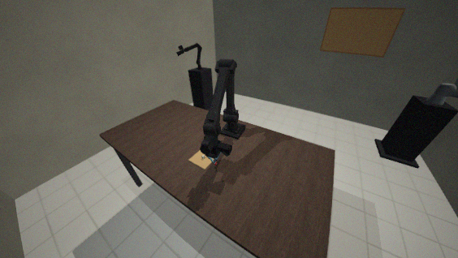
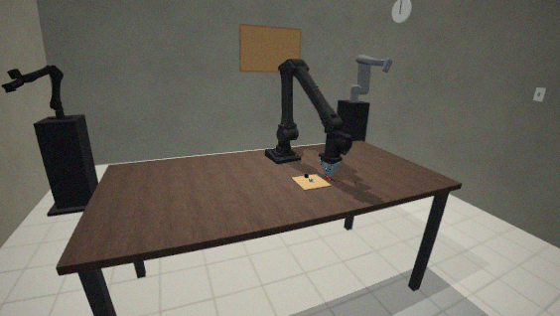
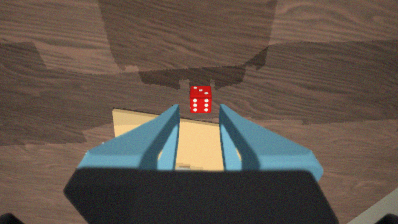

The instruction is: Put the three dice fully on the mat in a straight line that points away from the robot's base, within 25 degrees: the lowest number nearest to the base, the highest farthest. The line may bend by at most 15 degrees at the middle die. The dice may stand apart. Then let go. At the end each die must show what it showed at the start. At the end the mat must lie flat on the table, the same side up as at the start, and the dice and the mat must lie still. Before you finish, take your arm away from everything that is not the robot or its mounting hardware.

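The red die is 2 cm below my hand. The rest, counted from my hand: white die (10 cm to the right, 2 cm below); then black die (10 cm to the right, 5 cm behind, 2 cm below); then tan mat (10 cm to the right, 3 cm below).
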